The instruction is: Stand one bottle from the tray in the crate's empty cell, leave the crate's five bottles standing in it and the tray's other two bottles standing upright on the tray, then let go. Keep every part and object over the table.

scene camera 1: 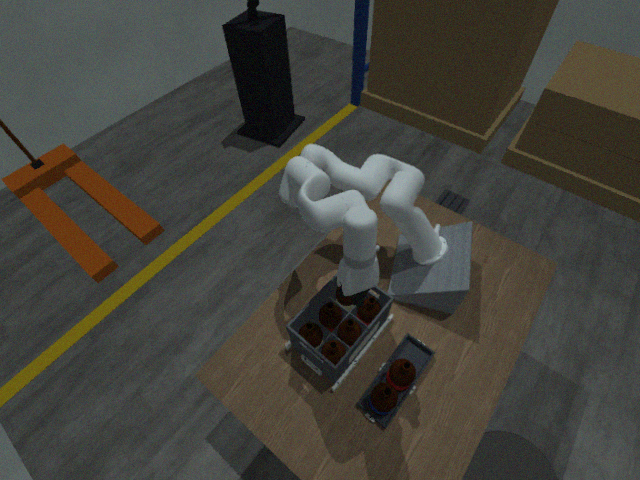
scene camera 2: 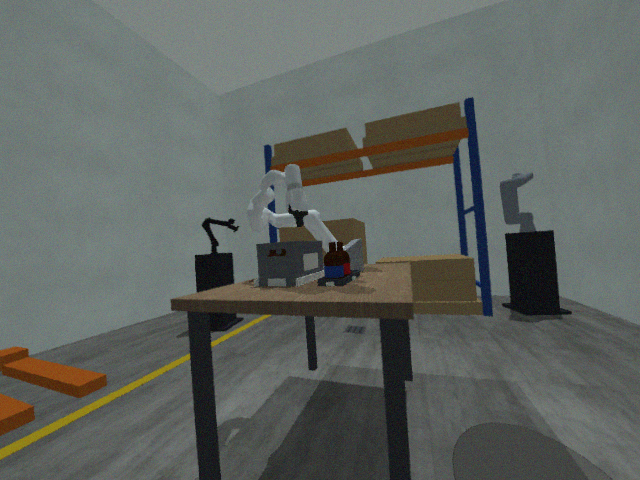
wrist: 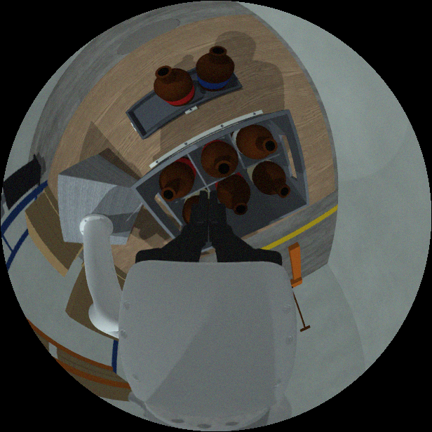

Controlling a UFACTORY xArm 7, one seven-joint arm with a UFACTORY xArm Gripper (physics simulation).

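Where they show: gripper, fingertip midpoint: [scene camera 1: 357, 304] [scene camera 2: 300, 226]; arm's base, origin of the base link: [scene camera 1: 430, 250].
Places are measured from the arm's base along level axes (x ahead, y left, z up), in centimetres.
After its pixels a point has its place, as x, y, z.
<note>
My gripper [scene camera 2: 299, 223] {37.1, -12.7, 14.9} [wrist: 208, 201] is shut and empty, above the grey crate [scene camera 1: 297, 343] {50.1, -25.9, -0.3} [scene camera 2: 284, 266] {52.4, -16.8, -2.0} [wrist: 301, 175]. Its fingers are hidden in scene camera 1. Brown bottles stand in the crate, one in each cell as far as I can tell. The bottle [scene camera 1: 368, 310] {32.2, -10.6, 2.9} [wrist: 177, 179] has a red band. The corner bottle [scene camera 1: 342, 296] [wrist: 190, 210] is partly hidden by my gripper. A red-banded bottle [scene camera 1: 401, 373] {45.5, 4.8, 2.7} [wrist: 174, 86] and a blue-banded bottle [scene camera 1: 384, 397] {53.8, 2.8, 4.2} [scene camera 2: 333, 269] {56.2, 3.1, -3.9} [wrist: 215, 69] stand upright on the tray [scene camera 1: 417, 350] {32.6, 7.8, -9.2} [wrist: 149, 117]; the tray's other end is empty.
The crate and tray rest on the wooden table [scene camera 1: 465, 377] {34.1, 23.9, -9.7} [scene camera 2: 289, 299] {78.3, -7.9, -9.7} [wrist: 120, 100]. A pale rail [scene camera 1: 362, 351] {41.6, -7.8, -6.7} [wrist: 200, 138] runs along the crate's side facing the tray. The grey block [scene camera 1: 439, 273] {9.5, 5.4, 2.5} [wrist: 95, 200] under my arm's base stands close to the crate's other end.
</note>
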